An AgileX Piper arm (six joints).
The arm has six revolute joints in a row. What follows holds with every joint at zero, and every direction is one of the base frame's.
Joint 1 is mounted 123 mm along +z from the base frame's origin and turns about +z.
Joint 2 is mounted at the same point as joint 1 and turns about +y.
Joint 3 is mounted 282.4 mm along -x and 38.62 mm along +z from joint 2 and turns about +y.
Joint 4 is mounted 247.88 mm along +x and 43.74 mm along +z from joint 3 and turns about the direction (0.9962, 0, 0.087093).
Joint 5 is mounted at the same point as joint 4 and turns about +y.
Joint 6 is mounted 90.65 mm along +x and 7.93 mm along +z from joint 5 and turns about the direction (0.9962, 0, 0.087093).
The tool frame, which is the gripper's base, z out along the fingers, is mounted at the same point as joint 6; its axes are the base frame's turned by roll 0, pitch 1.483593 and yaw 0 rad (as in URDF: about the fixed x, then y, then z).
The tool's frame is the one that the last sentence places.
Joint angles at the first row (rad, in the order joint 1, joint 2, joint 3, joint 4, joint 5, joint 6):
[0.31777, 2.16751, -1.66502, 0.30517, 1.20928, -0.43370]
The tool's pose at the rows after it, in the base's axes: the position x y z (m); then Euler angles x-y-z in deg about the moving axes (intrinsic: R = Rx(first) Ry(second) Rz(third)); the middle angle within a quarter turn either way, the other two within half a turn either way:
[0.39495 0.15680 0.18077 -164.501 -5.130 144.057]
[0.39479 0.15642 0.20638 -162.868 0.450 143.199]
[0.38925 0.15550 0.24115 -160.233 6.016 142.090]
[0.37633 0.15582 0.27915 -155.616 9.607 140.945]
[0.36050 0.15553 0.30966 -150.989 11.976 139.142]
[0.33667 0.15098 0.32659 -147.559 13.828 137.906]
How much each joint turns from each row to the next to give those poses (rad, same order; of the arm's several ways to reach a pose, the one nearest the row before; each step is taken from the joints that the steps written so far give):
[0.00000, -0.03342, 0.00001, -0.00001, -0.00249, 0.00001]
[0.00000, -0.06012, 0.00002, 0.00178, -0.04380, -0.00002]
[0.00000, -0.08090, -0.00006, 0.01487, -0.02779, 0.00003]
[-0.00002, -0.08856, 0.00003, 0.05545, 0.00366, -0.00481]
[0.00001, -0.08136, 0.01377, 0.06104, 0.00237, -0.01746]
[0.00001, -0.10434, 0.08905, 0.05022, -0.03238, -0.02368]

